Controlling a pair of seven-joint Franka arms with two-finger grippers.
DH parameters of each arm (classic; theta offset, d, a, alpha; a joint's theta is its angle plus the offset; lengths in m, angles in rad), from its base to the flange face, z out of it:
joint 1: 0 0.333 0 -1.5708
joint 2: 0 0 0 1.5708
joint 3: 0 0.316 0.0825 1.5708
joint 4: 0 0 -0.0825 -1.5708
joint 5: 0 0.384 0 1.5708
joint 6: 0 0 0.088 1.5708
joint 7: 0 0.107 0 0
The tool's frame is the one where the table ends.
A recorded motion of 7 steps. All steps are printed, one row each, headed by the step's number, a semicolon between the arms.
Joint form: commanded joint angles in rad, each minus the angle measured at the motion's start. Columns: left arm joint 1, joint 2, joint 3, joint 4, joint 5, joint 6, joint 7; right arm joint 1, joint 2, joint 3, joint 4, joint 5, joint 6, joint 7.
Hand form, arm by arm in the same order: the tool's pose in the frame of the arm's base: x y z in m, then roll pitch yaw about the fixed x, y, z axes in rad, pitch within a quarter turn. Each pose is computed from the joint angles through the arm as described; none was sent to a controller.
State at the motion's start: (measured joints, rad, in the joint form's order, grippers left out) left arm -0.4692 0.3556 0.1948 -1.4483 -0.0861 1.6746 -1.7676; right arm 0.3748 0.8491 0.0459 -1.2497 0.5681 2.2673 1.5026
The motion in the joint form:
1: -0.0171 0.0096 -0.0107 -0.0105 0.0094 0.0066 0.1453; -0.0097 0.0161 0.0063 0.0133 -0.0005 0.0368 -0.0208
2: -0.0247 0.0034 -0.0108 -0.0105 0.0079 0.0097 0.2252; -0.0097 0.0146 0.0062 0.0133 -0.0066 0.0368 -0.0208
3: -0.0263 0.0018 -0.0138 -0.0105 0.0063 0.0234 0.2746; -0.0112 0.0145 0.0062 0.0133 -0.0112 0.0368 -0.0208
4: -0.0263 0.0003 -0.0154 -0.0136 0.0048 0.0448 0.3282; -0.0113 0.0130 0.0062 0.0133 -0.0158 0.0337 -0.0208
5: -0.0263 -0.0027 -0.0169 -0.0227 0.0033 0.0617 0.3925; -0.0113 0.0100 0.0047 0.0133 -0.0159 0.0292 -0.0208
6: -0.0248 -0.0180 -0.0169 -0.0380 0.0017 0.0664 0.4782; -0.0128 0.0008 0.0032 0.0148 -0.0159 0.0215 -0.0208
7: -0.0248 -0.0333 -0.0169 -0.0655 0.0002 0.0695 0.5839; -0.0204 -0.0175 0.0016 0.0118 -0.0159 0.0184 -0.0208
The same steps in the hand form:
1: 0.6166 -0.2173 0.4671 -3.0047 0.0019 1.3265; 0.7101 0.3142 0.2686 -2.9799 0.5079 -1.3892
2: 0.6144 -0.2219 0.4714 -3.0145 0.0152 1.2399; 0.7102 0.3140 0.2697 -2.9768 0.5030 -1.3847
3: 0.6148 -0.2250 0.4733 -3.0307 0.0232 1.1867; 0.7107 0.3129 0.2697 -2.9757 0.4992 -1.3833
4: 0.6163 -0.2264 0.4744 -3.0519 0.0287 1.1322; 0.7105 0.3129 0.2705 -2.9760 0.4958 -1.3797
5: 0.6164 -0.2271 0.4734 -3.0648 0.0346 1.0676; 0.7106 0.3124 0.2724 -2.9768 0.4955 -1.3789
6: 0.6136 -0.2244 0.4765 -3.0735 0.0438 0.9848; 0.7114 0.3111 0.2796 -2.9722 0.4969 -1.3755
7: 0.6088 -0.2217 0.4736 -3.0712 0.0577 0.8816; 0.7140 0.3052 0.2920 -2.9579 0.4984 -1.3757

